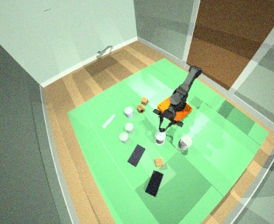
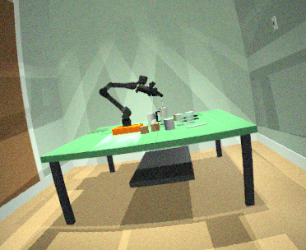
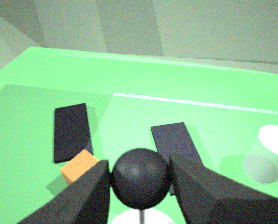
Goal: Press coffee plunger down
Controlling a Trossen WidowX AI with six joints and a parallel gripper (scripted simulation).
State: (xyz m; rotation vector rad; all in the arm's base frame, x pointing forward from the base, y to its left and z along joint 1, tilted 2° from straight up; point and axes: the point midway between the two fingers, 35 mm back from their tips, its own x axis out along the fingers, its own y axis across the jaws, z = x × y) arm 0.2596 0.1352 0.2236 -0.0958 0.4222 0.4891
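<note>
Right now my gripper tip is 20 mm past the coffee press, 10 mm to the left of it and 120 mm above it. Also, from my gripper tip: white mug (150 mm behind, 110 mm to the left, 190 mm below); grey bar (280 mm ahead, 360 mm to the right, 240 mm below).
</note>
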